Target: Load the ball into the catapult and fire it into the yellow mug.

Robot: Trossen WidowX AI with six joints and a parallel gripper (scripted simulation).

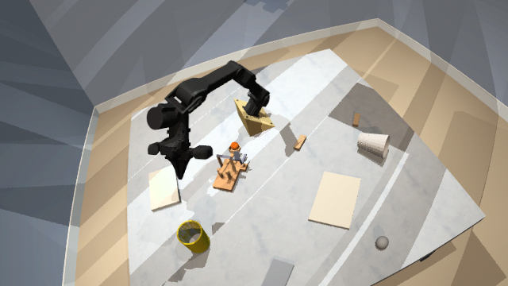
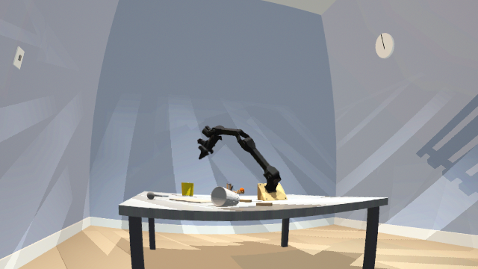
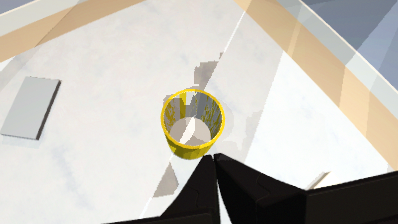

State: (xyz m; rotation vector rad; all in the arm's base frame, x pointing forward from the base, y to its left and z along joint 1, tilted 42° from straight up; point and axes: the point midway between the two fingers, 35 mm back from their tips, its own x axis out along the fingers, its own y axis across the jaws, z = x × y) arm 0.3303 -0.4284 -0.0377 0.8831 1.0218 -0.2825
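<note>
Now: gripper tip 23 cm past the orange ball, 22 cm to the right of it and 21 cm above it. From my gripper tip the other things lie so: catapult (22 cm below, 19 cm to the left, 17 cm behind); yellow mug (24 cm below, 7 cm to the right, 7 cm ahead); flat tan board (44 cm to the left, 27 cm below, 17 cm ahead).
</note>
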